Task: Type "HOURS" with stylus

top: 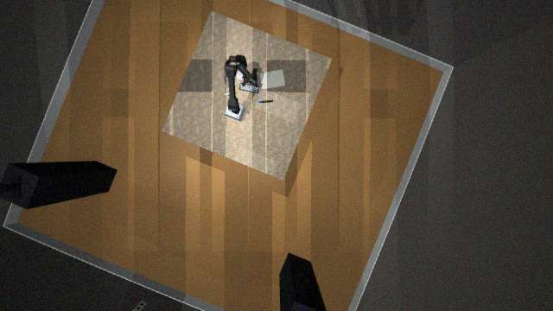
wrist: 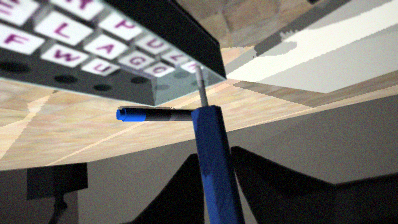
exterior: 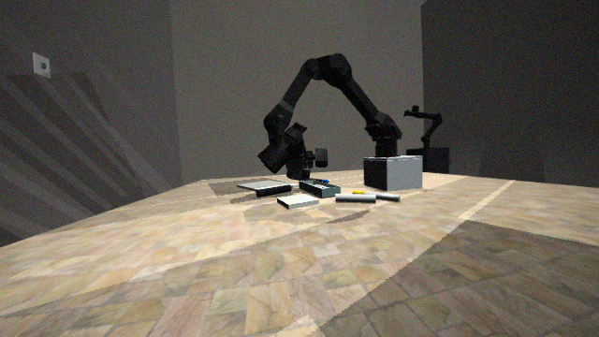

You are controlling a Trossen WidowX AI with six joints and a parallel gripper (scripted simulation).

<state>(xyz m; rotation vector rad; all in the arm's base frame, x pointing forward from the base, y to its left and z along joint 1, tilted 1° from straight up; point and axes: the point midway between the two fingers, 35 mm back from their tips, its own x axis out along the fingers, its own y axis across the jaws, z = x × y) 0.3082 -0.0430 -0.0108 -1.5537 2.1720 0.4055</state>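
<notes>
Right now my gripper tip is 19 cm to the right of the flat pad, 7 cm above it and 5 cm short of it. From my gripper tip the other things lie so: blue-capped pen (11 cm to the right, 10 cm behind, 6 cm below); blue stylus (1 cm below); dark cylinder (11 cm ahead, 6 cm to the left, 6 cm below).
</notes>
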